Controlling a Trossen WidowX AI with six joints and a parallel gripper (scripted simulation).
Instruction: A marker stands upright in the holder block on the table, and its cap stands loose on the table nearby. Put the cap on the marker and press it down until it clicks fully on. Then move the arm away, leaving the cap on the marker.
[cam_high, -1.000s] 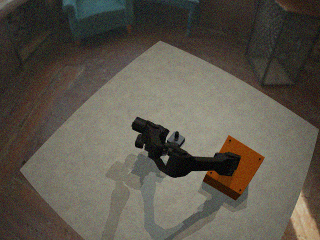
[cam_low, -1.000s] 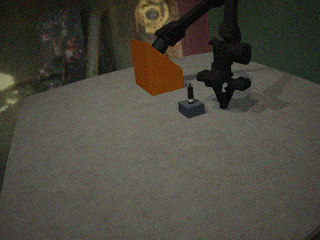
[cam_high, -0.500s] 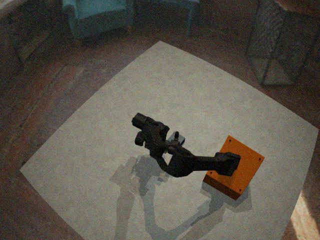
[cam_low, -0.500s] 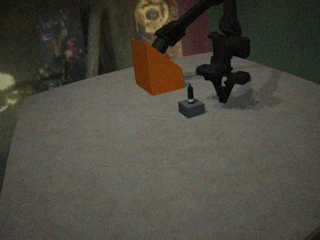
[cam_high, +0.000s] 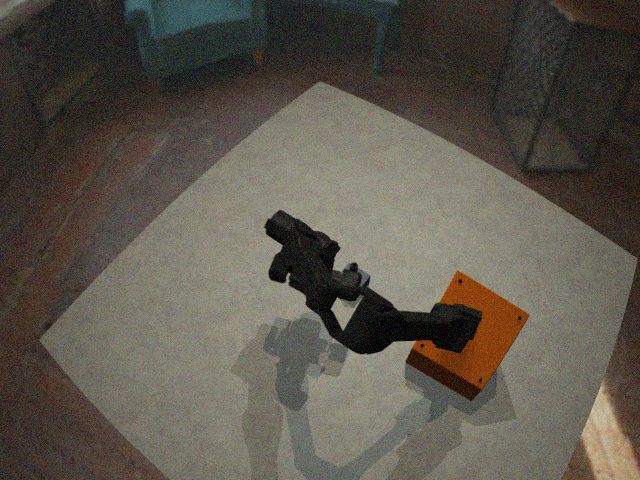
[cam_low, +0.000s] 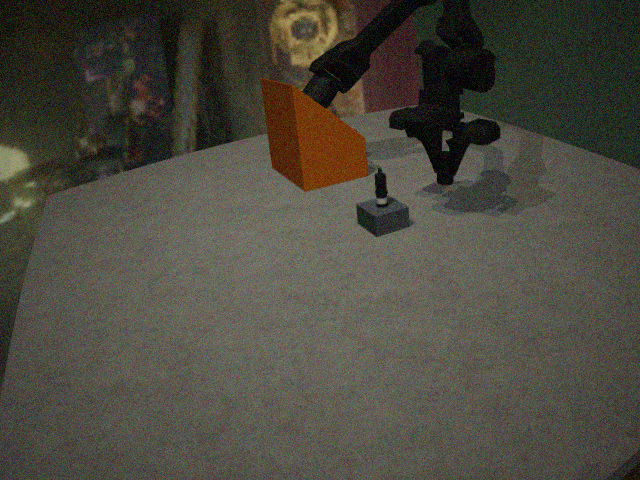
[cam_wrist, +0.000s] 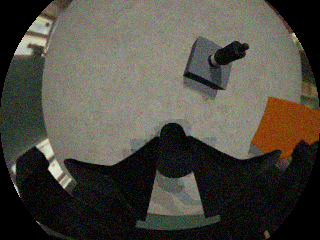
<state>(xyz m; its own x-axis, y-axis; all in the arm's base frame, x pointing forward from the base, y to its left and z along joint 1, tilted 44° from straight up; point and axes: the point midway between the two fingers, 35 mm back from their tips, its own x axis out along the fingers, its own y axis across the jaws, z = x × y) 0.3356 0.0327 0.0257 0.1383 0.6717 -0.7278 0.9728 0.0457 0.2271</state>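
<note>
The grey holder block is 100 mm to the right of my gripper tip, 60 mm below it and 40 mm behind it. The rest, counted from my gripper tip: dark cap (10 mm above).
</note>
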